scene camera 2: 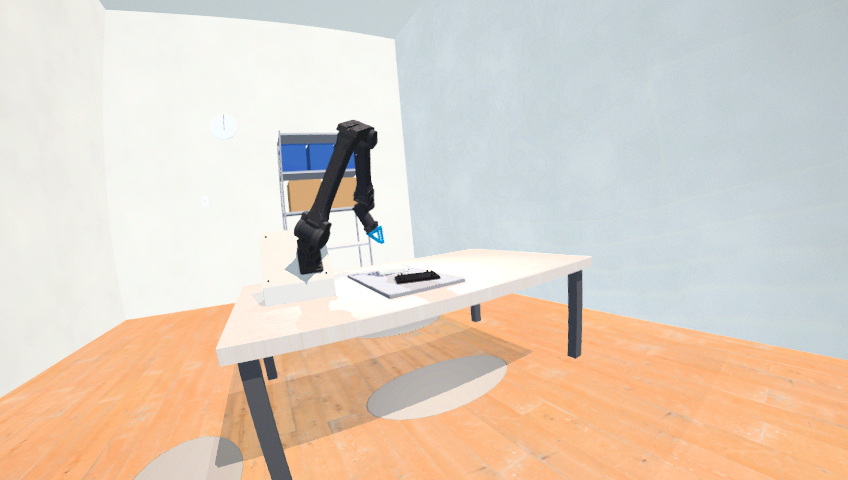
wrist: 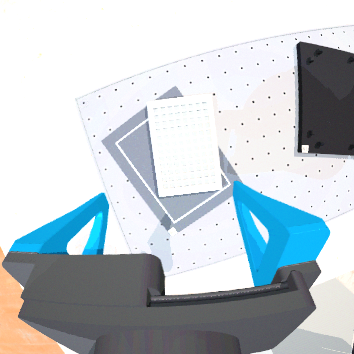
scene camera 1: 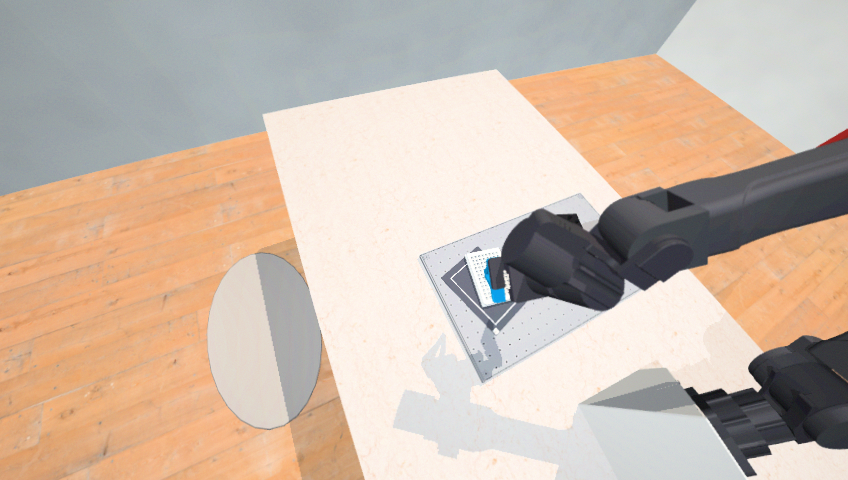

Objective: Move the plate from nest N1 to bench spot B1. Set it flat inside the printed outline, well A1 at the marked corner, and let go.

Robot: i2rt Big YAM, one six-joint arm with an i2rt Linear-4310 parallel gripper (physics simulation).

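Places are measured from the arm's base along level axes (x ahead, y left, z up), in metres.
Pixels of known places: gripper, fingertip midpoint: (scene camera 2: pixel 381 242) (wrist: pixel 168 193) (scene camera 1: pixel 509 269); arm's base, origin of the base link: (scene camera 2: pixel 309 260) (scene camera 1: pixel 709 427).
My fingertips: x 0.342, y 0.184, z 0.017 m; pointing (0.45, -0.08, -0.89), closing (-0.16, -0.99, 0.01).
For each thing: its top centre in the pictures, then the offset to it from my fingertips. "spot": a spot on its surface instead. Level surfaces: height alone.
- white well plate, middle of its top: (wrist: pixel 184 145) (scene camera 1: pixel 492 274) (scene camera 2: pixel 392 268) 0.122 m down, 0.031 m ahead, 0.023 m right
- printed outline, surface spot: (wrist: pixel 145 183) (scene camera 1: pixel 472 300) spot: 0.136 m down, 0.006 m back, 0.041 m left
- marked corner, surface spot: (wrist: pixel 173 231) (scene camera 1: pixel 496 331) spot: 0.136 m down, 0.084 m back, 0.021 m left
- black nest, middle of its top: (wrist: pixel 340 98) (scene camera 2: pixel 416 273) 0.116 m down, 0.048 m ahead, 0.259 m right
- perforated grey board, middle of its top: (wrist: pixel 281 139) (scene camera 1: pixel 542 267) (scene camera 2: pixel 398 276) 0.137 m down, 0.008 m ahead, 0.160 m right
- pale table, its level: 0.151 m down
The white well plate (scene camera 1: pixel 477 276) (wrist: pixel 185 145) lies across the printed outline (scene camera 1: pixel 473 300) (wrist: pixel 145 183) on the dark mat, turned relative to it and overlapping its right side in the wrist view. The marked corner (scene camera 1: pixel 495 330) (wrist: pixel 173 231) is a small white square at the outline's near corner. Which plate corner is well A1 cannot be made out. My gripper (scene camera 1: pixel 492 279) (scene camera 2: pixel 379 236) (wrist: pixel 168 193) is open and empty, high above the board, its blue fingers wide apart. The black nest (scene camera 2: pixel 417 277) (wrist: pixel 327 100) holds no plate in its visible part.
The perforated grey board (scene camera 1: pixel 523 339) (scene camera 2: pixel 392 292) (wrist: pixel 95 112) lies on the pale table (scene camera 1: pixel 380 178) (scene camera 2: pixel 511 267). The nest's raised posts stand to the right in the wrist view. The arm's pale base block (scene camera 1: pixel 648 434) (scene camera 2: pixel 297 293) is at one end of the table.
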